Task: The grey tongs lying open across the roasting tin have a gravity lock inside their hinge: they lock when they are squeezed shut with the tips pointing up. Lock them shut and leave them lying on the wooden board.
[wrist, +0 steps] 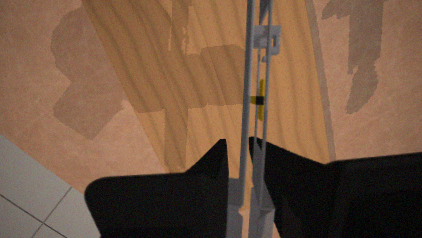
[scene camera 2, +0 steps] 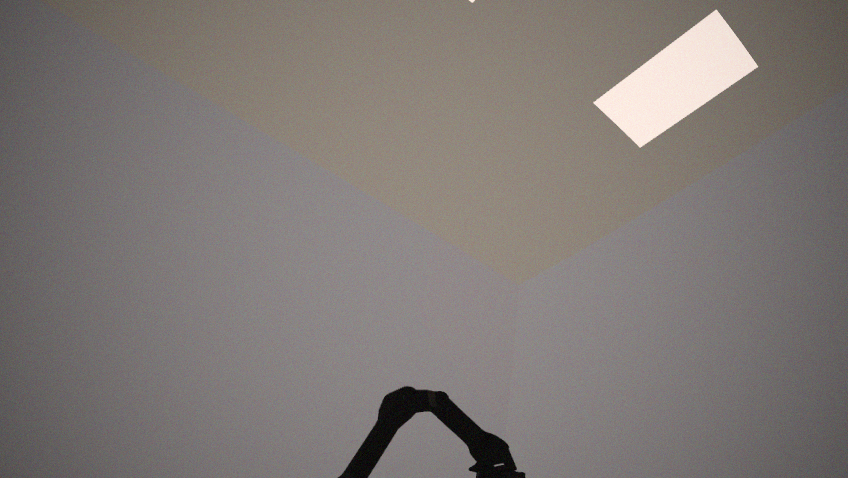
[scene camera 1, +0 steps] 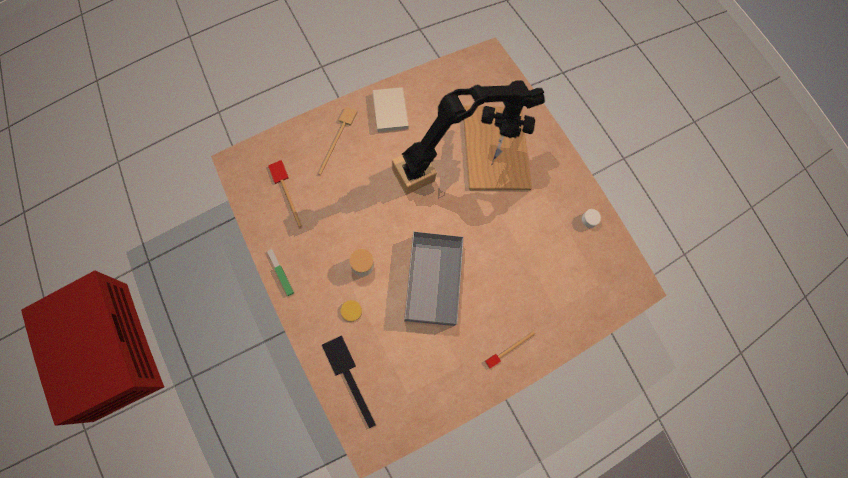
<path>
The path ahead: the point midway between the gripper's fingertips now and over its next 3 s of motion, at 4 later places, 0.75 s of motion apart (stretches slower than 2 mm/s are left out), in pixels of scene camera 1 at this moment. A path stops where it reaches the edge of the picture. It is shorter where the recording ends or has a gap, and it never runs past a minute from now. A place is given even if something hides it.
The gripper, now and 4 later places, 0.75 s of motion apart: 503, 131; 504, 127; 507, 122; 507, 122; 503, 128
</path>
